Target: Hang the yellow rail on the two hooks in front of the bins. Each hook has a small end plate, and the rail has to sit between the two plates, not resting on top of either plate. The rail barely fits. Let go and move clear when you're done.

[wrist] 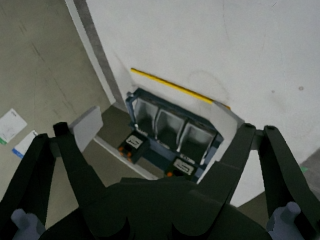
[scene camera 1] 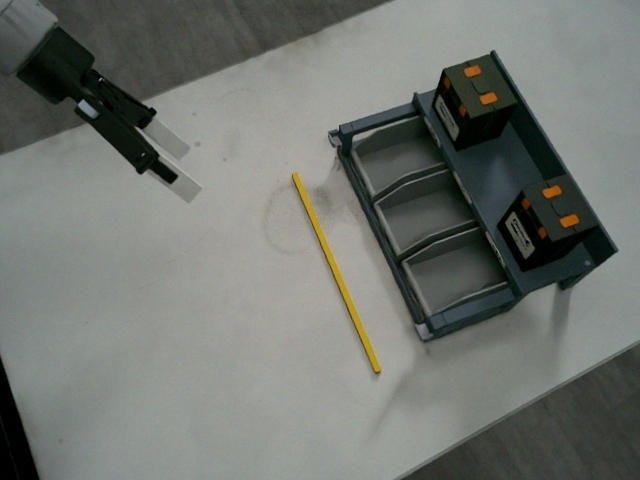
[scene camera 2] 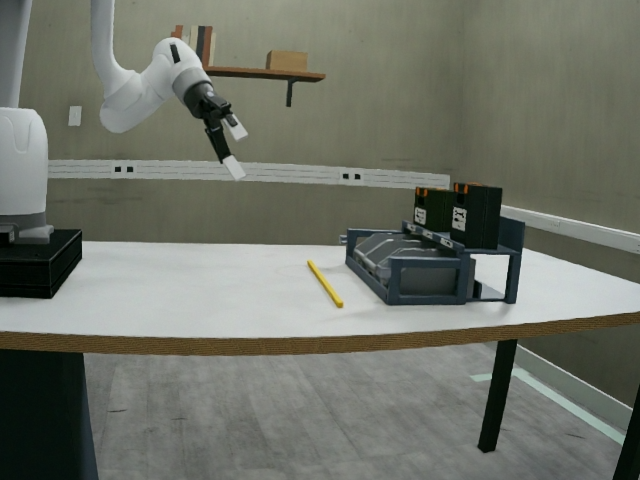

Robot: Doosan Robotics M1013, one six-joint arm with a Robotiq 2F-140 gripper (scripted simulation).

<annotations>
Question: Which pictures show my gripper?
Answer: The wrist view, scene camera 1 and scene camera 2: all of them.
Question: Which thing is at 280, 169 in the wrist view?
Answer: My gripper.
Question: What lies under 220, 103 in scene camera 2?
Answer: My gripper.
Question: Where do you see a yellow rail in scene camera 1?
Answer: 366, 344
</annotations>
